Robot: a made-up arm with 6 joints.
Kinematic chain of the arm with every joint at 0, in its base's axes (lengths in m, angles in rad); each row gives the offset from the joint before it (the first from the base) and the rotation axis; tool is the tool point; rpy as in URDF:
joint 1: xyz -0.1 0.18 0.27 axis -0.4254 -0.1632 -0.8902
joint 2: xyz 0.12 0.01 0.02 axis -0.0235 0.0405 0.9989
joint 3: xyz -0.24 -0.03 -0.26 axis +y
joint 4: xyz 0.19 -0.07 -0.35 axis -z
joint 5: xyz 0.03 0.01 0 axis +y
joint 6: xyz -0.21 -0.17 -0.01 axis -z
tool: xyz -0.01 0 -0.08 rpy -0.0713 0.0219 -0.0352
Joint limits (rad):
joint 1: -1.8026..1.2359
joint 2: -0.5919..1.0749
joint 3: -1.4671..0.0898
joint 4: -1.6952..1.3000
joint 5: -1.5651..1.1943
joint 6: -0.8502..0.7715
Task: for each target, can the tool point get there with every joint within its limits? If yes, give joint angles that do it. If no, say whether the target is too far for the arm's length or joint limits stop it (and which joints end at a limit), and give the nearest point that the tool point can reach.
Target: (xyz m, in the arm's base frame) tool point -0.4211 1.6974 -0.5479
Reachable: no: too far | nearest point -0.3235 0.8031 -0.2607 | short by 0.944 m
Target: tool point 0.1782 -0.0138 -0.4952
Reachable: yes | joints -0.0580 -0.0825 -0.1844 -0.3435 -1.3517 0.2204
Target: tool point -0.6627 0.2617 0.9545
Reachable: no: joint limits stop it (at a limit: joint 1, joint 2, joint 5) | nearest point -0.3861 0.3677 0.5563 | short by 0.496 m
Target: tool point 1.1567 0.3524 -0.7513
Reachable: no: too far | nearest point 0.4002 0.2313 -0.3406 | short by 0.869 m
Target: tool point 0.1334 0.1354 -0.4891
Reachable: yes | joints -0.1487 0.6153 -0.4272 0.9003 -0.9227 0.1643
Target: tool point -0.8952 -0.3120 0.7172
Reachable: no: joint limits stop it (at a limit: joint 1, joint 2, joint 3, joint 5, joint 6) | nearest point -0.3766 -0.1911 0.4575 | short by 0.592 m
